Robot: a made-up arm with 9 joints. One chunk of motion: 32 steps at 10 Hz.
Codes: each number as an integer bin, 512 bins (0 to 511) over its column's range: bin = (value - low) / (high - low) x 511, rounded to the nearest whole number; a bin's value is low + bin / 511 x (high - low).
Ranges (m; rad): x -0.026..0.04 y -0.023..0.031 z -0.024..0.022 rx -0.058..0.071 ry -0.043..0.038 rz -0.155..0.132
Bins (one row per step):
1: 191 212 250 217 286 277
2: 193 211 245 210 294 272
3: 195 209 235 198 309 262
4: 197 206 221 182 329 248
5: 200 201 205 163 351 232
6: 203 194 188 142 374 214
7: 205 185 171 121 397 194
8: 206 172 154 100 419 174
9: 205 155 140 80 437 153
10: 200 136 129 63 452 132
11: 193 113 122 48 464 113
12: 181 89 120 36 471 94
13: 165 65 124 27 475 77
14: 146 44 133 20 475 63
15: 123 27 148 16 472 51
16: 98 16 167 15 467 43
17: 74 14 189 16 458 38
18: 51 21 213 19 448 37
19: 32 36 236 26 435 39
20: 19 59 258 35 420 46
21: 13 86 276 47 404 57
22: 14 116 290 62 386 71
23: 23 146 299 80 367 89
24: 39 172 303 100 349 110
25: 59 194 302 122 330 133
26: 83 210 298 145 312 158
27: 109 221 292 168 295 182
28: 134 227 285 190 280 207
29: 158 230 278 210 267 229
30: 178 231 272 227 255 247
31: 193 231 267 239 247 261
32: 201 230 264 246 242 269
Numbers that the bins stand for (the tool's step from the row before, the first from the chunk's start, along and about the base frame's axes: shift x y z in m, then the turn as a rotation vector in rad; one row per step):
1: -0.00133 -0.00060 -0.00150 -0.00322 0.00233 0.00058
2: -0.00107 -0.00070 -0.00195 -0.00499 0.00360 -0.00223
3: -0.00081 -0.00091 -0.00285 -0.00802 0.00598 -0.00785
4: -0.00056 -0.00123 -0.00411 -0.01205 0.00915 -0.01571
5: -0.00017 -0.00176 -0.00555 -0.01685 0.01264 -0.02470
6: 0.00022 -0.00250 -0.00708 -0.02215 0.01628 -0.03481
7: 0.00048 -0.00345 -0.00861 -0.02745 0.01993 -0.04604
8: 0.00061 -0.00482 -0.01014 -0.03276 0.02342 -0.05727
9: 0.00048 -0.00662 -0.01140 -0.03780 0.02627 -0.06907
10: -0.00017 -0.00863 -0.01239 -0.04210 0.02865 -0.08086
11: -0.00107 -0.01106 -0.01302 -0.04588 0.03055 -0.09153
12: -0.00262 -0.01359 -0.01320 -0.04891 0.03166 -0.10221
13: -0.00469 -0.01613 -0.01284 -0.05118 0.03229 -0.11175
14: -0.00714 -0.01835 -0.01203 -0.05295 0.03229 -0.11962
15: -0.01011 -0.02015 -0.01068 -0.05396 0.03182 -0.12636
16: -0.01334 -0.02131 -0.00897 -0.05421 0.03103 -0.13085
17: -0.01644 -0.02152 -0.00699 -0.05396 0.02960 -0.13366
18: -0.01941 -0.02078 -0.00483 -0.05320 0.02801 -0.13422
19: -0.02187 -0.01920 -0.00276 -0.05144 0.02595 -0.13310
20: -0.02355 -0.01677 -0.00077 -0.04916 0.02358 -0.12916
21: -0.02432 -0.01391 0.00085 -0.04614 0.02104 -0.12299
22: -0.02419 -0.01074 0.00211 -0.04235 0.01819 -0.11512
23: -0.02303 -0.00757 0.00292 -0.03780 0.01517 -0.10501
24: -0.02096 -0.00482 0.00328 -0.03276 0.01232 -0.09322
25: -0.01838 -0.00250 0.00319 -0.02720 0.00931 -0.08030
26: -0.01528 -0.00081 0.00283 -0.02140 0.00646 -0.06626
27: -0.01192 0.00035 0.00229 -0.01559 0.00376 -0.05278
28: -0.00869 0.00099 0.00166 -0.01004 0.00138 -0.03874
29: -0.00559 0.00131 0.00103 -0.00499 -0.00068 -0.02638
30: -0.00301 0.00141 0.00049 -0.00069 -0.00258 -0.01627
31: -0.00107 0.00141 0.00004 0.00233 -0.00385 -0.00841
32: -0.00004 0.00131 -0.00023 0.00410 -0.00464 -0.00392

